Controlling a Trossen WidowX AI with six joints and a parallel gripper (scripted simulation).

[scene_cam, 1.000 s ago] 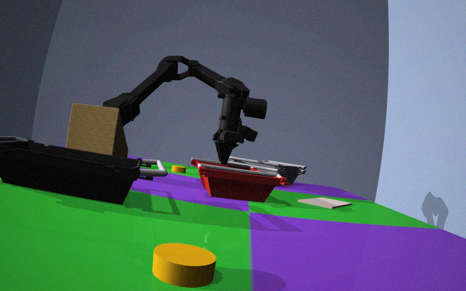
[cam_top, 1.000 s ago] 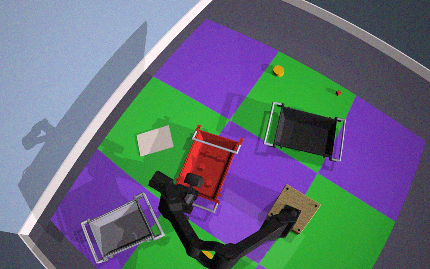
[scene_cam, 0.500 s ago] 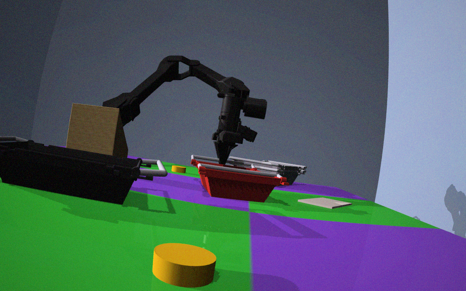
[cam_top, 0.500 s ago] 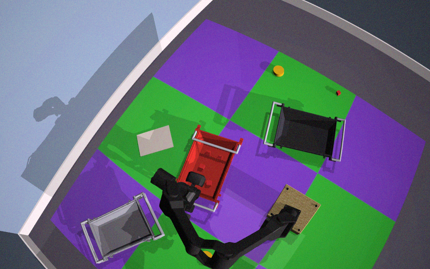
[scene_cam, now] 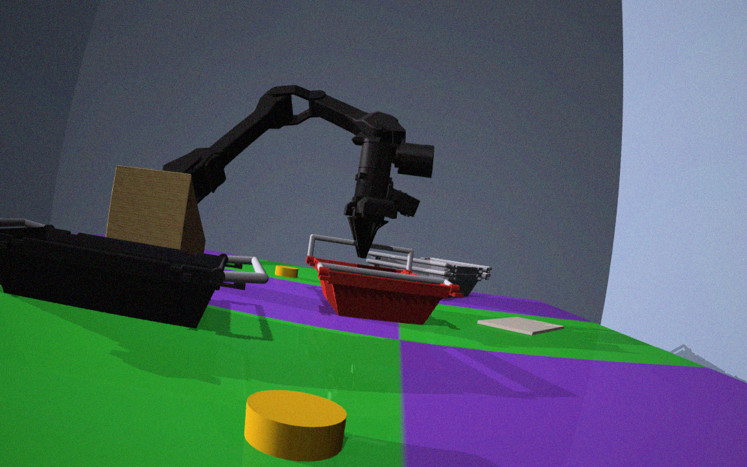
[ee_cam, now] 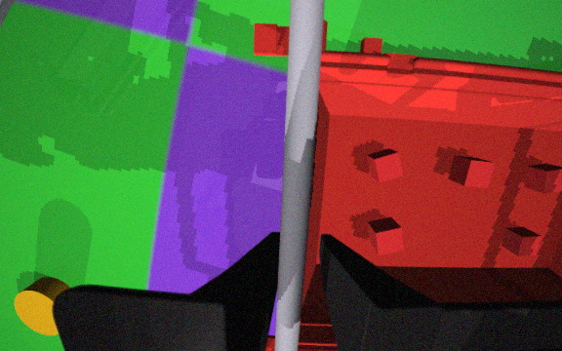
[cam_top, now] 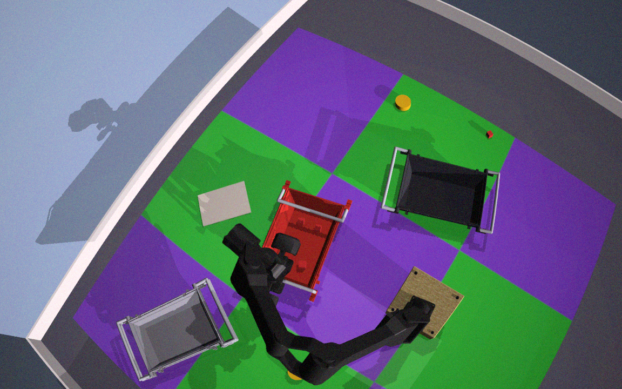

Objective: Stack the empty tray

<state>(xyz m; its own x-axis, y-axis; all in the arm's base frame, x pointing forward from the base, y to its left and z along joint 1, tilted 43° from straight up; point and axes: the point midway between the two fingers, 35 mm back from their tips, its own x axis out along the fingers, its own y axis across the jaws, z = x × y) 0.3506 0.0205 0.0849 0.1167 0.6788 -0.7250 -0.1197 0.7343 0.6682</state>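
My gripper tip is now 280 mm past the black tray, 410 mm to the left of it and 30 mm above it. Also, from my gripper tip: white card: 280 mm ahead, 120 mm to the right, 70 mm below; then small red cube: 360 mm behind, 680 mm to the right, 60 mm below.
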